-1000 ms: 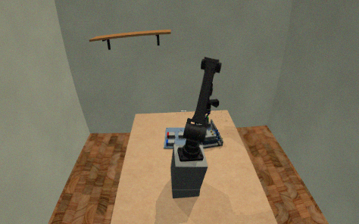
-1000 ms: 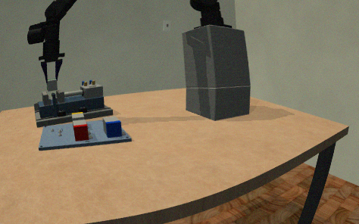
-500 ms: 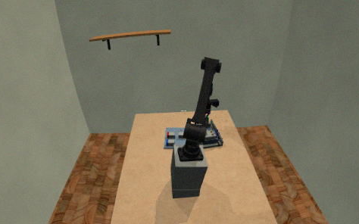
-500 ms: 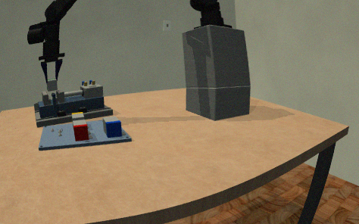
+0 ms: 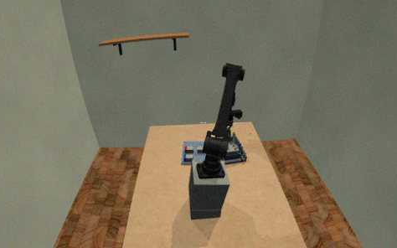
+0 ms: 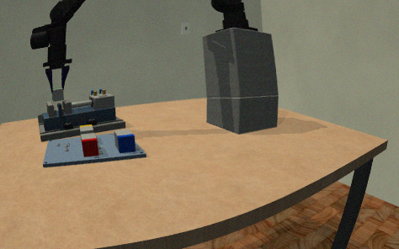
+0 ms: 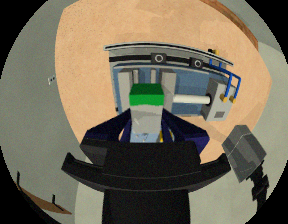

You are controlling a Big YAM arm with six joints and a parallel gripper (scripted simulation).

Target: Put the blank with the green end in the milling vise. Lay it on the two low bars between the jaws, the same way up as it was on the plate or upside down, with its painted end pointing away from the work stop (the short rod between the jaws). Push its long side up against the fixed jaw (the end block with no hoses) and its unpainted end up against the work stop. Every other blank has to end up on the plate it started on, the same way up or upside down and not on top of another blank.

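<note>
My hand is 2 cm above the green-ended blank. The rest, counted from my hand: yellow-ended blank 19 cm to the left, 11 cm below, 6 cm behind; then milling vise 10 cm below, 7 cm behind, 1 cm to the left; then fixed jaw 6 cm below, 3 cm ahead.
</note>
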